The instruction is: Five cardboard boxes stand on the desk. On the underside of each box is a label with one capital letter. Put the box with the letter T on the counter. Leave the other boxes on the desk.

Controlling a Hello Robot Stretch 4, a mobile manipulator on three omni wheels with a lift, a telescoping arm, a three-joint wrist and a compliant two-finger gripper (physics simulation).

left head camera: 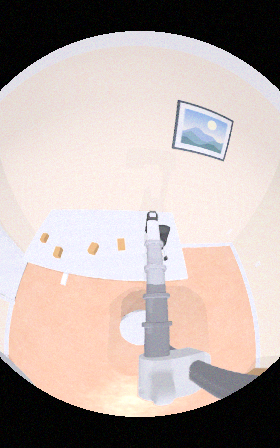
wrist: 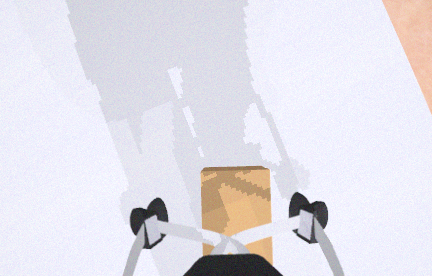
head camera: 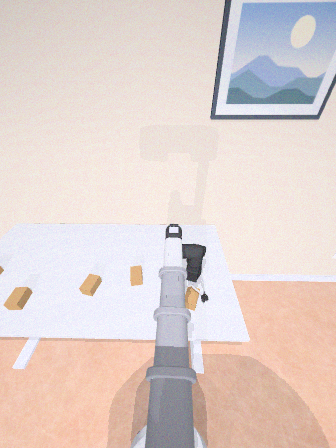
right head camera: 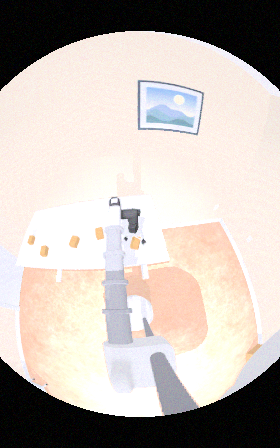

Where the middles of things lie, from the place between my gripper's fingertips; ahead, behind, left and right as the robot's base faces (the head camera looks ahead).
The framed picture (head camera: 269, 66) is 61 cm ahead of my hand, 36 cm to the right of it and 89 cm above it.
